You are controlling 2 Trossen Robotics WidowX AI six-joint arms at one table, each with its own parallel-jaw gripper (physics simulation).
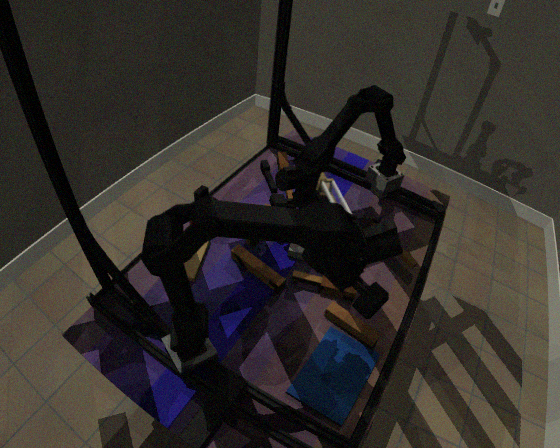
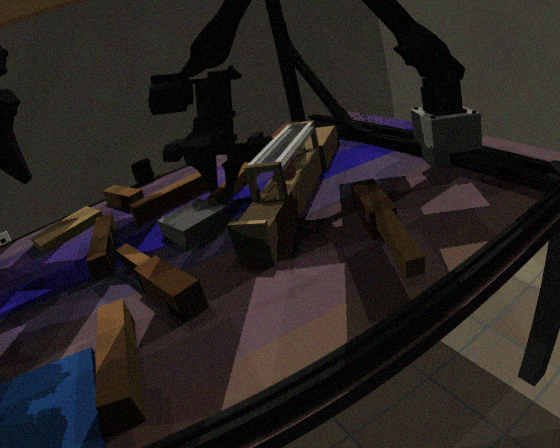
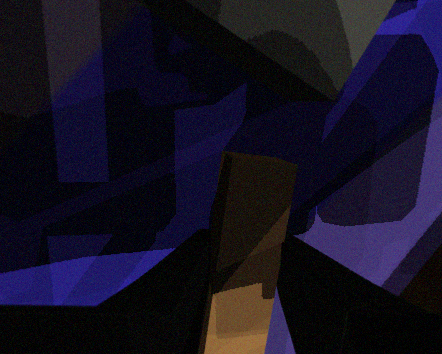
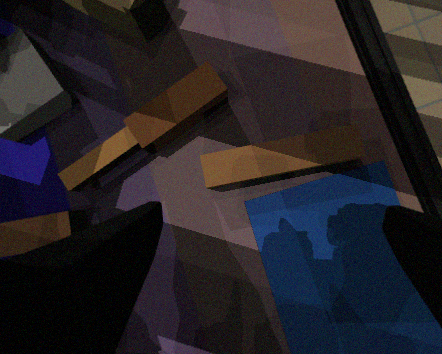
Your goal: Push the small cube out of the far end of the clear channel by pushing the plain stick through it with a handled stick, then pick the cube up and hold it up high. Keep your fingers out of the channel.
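Note:
The clear channel (image 2: 287, 144) (image 1: 336, 196) lies on a long wooden base (image 2: 265, 227) in the middle of the table. A small dark red thing (image 2: 292, 170) shows faintly inside it. My left gripper (image 2: 220, 187) (image 1: 284, 196) (image 3: 241, 241) is down at the table just left of the channel's near end. It is shut on a plain brown stick (image 3: 251, 218), which runs forward from between the fingers. My right gripper (image 1: 367, 295) (image 4: 270, 214) is open and empty, hanging over the table near the blue mat. A handled stick (image 4: 160, 119) lies below it.
A grey block (image 2: 189, 222) (image 1: 296, 251) lies left of the channel base. Another handled stick (image 2: 387, 222) lies to its right. Several loose brown sticks (image 1: 256, 267) (image 1: 351, 322) (image 4: 269, 165) are scattered about. A blue mat (image 1: 336, 373) (image 4: 325, 246) lies at the front. A black frame rims the table.

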